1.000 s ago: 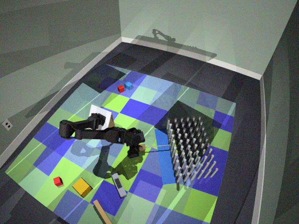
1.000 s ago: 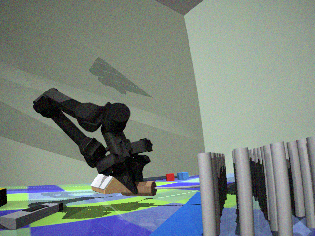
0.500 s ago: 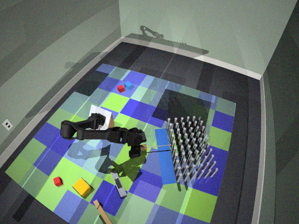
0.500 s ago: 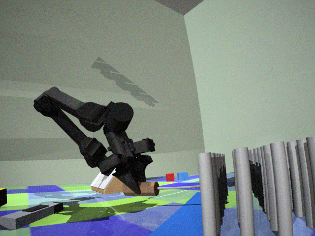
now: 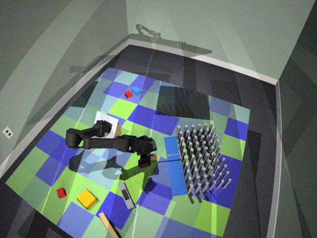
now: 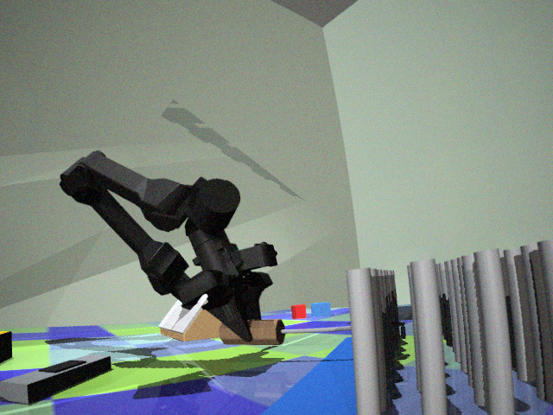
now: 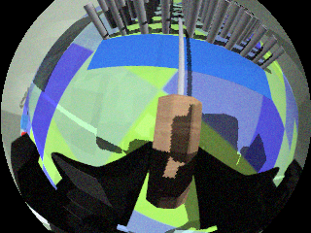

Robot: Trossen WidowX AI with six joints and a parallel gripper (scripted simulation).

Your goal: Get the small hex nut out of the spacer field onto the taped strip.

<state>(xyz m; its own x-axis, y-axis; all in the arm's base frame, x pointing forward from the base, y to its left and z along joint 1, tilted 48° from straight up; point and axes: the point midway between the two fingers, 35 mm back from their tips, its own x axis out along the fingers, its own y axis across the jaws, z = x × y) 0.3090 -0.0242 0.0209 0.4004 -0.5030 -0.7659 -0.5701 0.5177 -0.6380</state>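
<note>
The blue taped strip is 14 cm ahead of my gripper tip, 5 cm to the left of it and 3 cm below it. From my gripper tip the other things lie so: grey flat bar 26 cm to the right, 2 cm below; then thin metal rod 8 cm ahead, 6 cm to the left; then hex nut 26 cm ahead, 18 cm to the left, 3 cm below.
</note>
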